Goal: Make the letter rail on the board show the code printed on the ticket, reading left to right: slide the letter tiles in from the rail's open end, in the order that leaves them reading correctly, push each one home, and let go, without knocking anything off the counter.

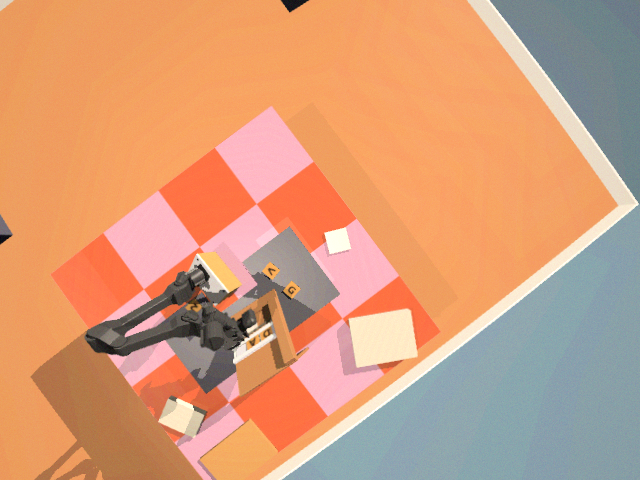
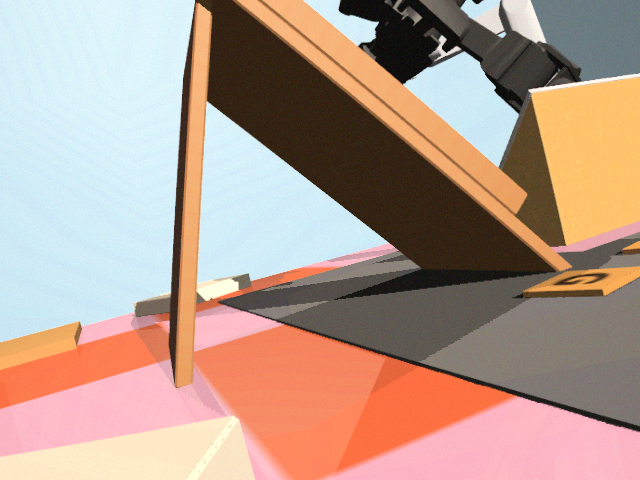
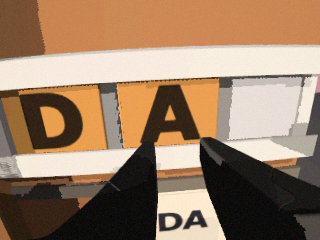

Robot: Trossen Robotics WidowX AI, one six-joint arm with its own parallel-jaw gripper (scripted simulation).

same spot on brown slanted board: (image 3: 260,59) = (image 1: 243,355)
